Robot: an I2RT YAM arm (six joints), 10 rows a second.
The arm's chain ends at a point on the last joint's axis. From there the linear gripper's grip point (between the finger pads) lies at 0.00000 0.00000 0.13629 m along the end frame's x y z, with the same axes.
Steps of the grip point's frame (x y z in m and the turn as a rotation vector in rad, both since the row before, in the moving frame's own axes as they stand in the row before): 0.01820, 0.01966, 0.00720, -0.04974, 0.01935, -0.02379; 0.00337, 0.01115, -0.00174, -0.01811, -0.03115, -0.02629; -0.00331, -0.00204, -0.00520, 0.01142, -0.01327, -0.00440; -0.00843, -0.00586, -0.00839, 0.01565, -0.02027, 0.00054; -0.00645, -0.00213, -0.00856, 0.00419, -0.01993, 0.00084; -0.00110, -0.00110, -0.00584, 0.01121, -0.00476, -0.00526; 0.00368, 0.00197, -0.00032, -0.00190, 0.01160, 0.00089; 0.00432, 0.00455, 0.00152, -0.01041, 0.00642, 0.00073; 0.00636, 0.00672, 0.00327, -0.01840, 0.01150, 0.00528; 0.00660, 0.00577, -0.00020, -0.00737, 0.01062, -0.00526; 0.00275, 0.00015, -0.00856, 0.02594, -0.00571, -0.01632; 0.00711, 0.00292, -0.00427, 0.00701, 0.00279, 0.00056
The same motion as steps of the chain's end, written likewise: 0.01548, 0.01292, 0.00739, -0.04974, 0.01935, -0.02379; 0.00758, 0.00863, -0.00165, -0.01811, -0.03115, -0.02629; -0.00150, -0.00049, -0.00518, 0.01142, -0.01327, -0.00440; -0.00567, -0.00373, -0.00835, 0.01565, -0.02027, 0.00054; -0.00373, -0.00156, -0.00853, 0.00419, -0.01993, 0.00084; -0.00045, 0.00043, -0.00583, 0.01121, -0.00476, -0.00526; 0.00210, 0.00171, -0.00031, -0.00190, 0.01160, 0.00089; 0.00345, 0.00313, 0.00153, -0.01041, 0.00642, 0.00073; 0.00480, 0.00421, 0.00330, -0.01840, 0.01150, 0.00528; 0.00515, 0.00477, -0.00019, -0.00737, 0.01062, -0.00526; 0.00356, 0.00368, -0.00851, 0.02594, -0.00571, -0.01632; 0.00673, 0.00388, -0.00427, 0.00701, 0.00279, 0.00056
